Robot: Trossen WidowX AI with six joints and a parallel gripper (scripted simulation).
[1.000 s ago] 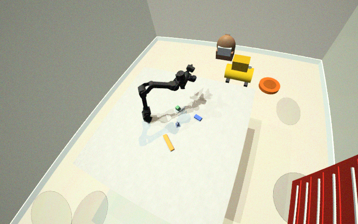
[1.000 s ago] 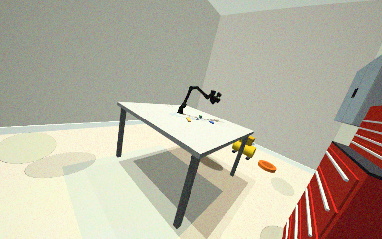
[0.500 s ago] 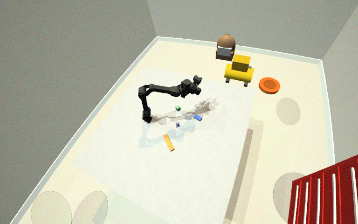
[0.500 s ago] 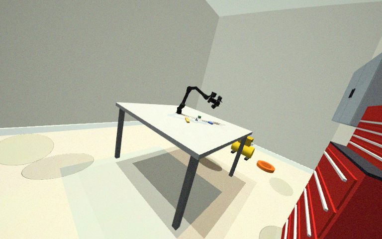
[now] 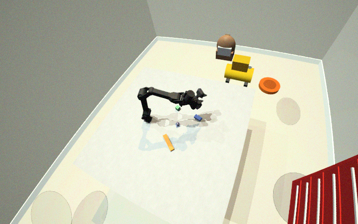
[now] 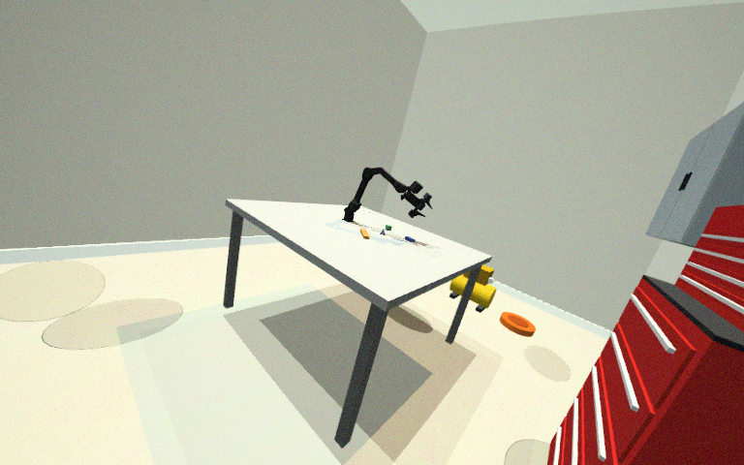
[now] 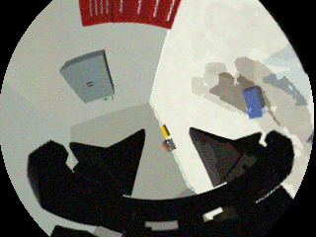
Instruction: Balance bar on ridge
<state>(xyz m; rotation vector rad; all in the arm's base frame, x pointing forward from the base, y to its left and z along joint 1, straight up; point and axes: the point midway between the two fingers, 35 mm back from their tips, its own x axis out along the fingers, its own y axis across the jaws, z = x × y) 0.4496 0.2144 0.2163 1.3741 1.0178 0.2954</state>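
My gripper tip is 380 mm to the left of the orange bar, 190 mm above it and 180 mm past it. From my gripper tip the other things lie so: small blue block (190 mm below, 80 mm to the right, 40 mm behind); then green ridge block (250 mm behind, 190 mm below, 40 mm to the right).
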